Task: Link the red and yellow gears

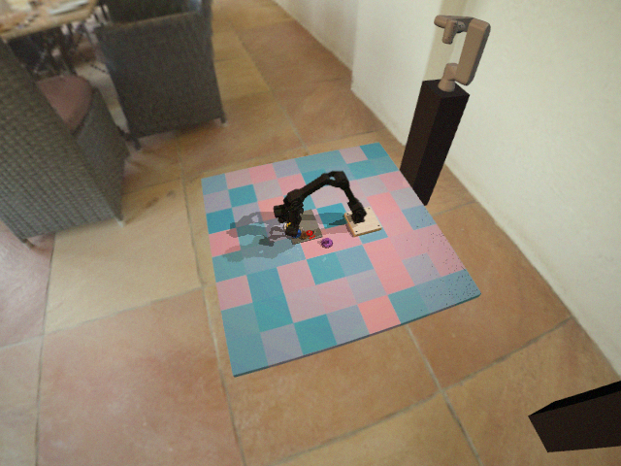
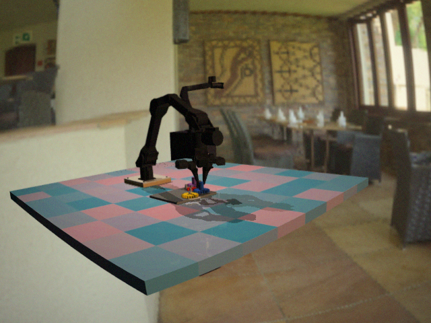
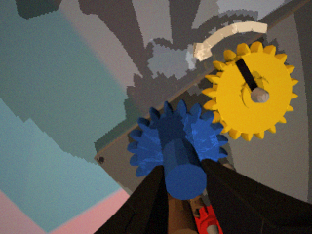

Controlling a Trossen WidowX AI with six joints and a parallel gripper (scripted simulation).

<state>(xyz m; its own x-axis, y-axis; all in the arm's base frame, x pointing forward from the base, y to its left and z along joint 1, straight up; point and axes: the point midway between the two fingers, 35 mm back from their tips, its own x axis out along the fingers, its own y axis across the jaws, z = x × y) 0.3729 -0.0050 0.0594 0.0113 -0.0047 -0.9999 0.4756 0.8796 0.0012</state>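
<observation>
My gripper tip is now 6 cm to the left of the yellow gear and 3 cm above it. Round my gripper tip: blue gear: 1 cm below; then white arrow: 4 cm ahead, 7 cm to the right, 4 cm below; then red gear: 8 cm behind, 2 cm to the left, 3 cm below.
</observation>
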